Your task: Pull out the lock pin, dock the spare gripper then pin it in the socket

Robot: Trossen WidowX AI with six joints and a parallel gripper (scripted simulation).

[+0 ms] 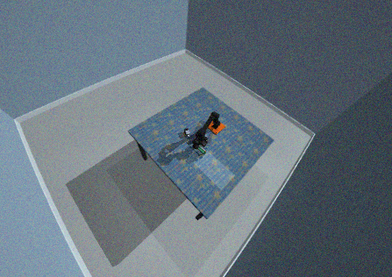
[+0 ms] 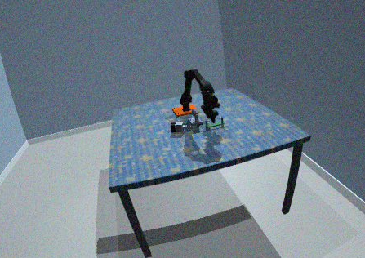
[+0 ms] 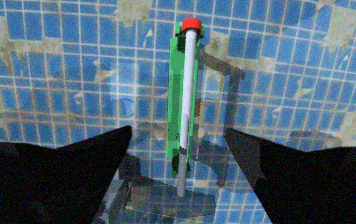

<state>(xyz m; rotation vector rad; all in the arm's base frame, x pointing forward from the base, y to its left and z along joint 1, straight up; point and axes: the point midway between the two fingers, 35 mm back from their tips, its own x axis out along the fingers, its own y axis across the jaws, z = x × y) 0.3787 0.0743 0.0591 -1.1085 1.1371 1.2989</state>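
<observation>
Now: the green piece 20 mm to the left of my gripper tip and 10 mm below it. From my gripper tip the other things lie so: spare gripper 30 mm behind, 230 mm to the right, 10 mm below; then gripper socket 100 mm behind, 80 mm to the right, 20 mm above.
</observation>
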